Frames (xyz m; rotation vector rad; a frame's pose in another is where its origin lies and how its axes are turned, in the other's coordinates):
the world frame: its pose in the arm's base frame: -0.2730 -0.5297 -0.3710 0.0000 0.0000 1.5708
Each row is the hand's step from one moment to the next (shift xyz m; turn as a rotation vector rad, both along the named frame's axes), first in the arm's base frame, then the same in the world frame.
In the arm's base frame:
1: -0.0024 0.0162 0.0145 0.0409 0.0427 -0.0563
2: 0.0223 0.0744 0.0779 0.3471 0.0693 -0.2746
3: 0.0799 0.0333 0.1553 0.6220 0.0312 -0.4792
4: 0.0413 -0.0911 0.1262 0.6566 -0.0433 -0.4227
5: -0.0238 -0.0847 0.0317 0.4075 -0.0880 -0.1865
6: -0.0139 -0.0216 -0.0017 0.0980 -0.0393 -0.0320
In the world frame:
1: 0.0162 0.0024 0.0145 0.0427 -0.0409 -0.0563
2: 0.0744 -0.0223 0.0779 0.0693 -0.3471 -0.2746
3: 0.0333 -0.0799 0.1553 0.0312 -0.6220 -0.4792
4: -0.0911 -0.0413 0.1262 -0.0433 -0.6566 -0.4227
5: -0.0847 0.0238 0.0317 -0.0880 -0.4075 -0.1865
6: -0.0216 0.0139 -0.0017 -0.0393 -0.0980 -0.0320

